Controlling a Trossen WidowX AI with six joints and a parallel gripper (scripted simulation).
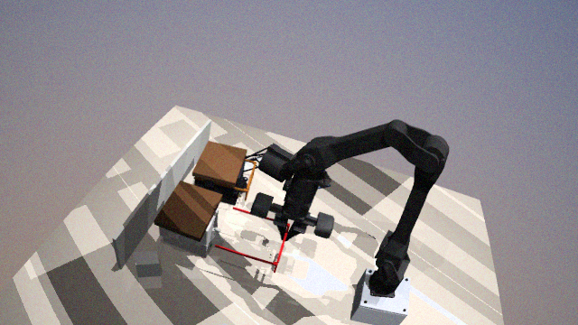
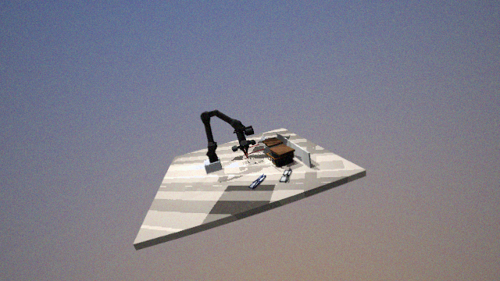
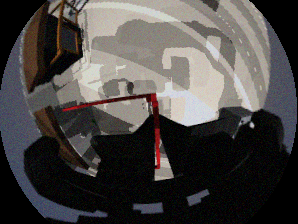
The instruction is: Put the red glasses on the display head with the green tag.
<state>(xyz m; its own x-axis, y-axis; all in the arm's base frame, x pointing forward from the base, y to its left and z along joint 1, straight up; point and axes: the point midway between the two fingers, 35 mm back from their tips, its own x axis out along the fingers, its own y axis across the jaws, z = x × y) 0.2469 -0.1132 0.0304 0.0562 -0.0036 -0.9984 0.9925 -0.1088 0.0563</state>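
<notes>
Now: gripper tip 5 cm short of the red glasses, 3 cm to the right of it and 1 cm below it. The rest, counted from my gripper tip: grey block (31 cm ahead, 16 cm to the left, 4 cm below); then grey upright panel (33 cm ahead, 12 cm to the right, 1 cm below).
</notes>
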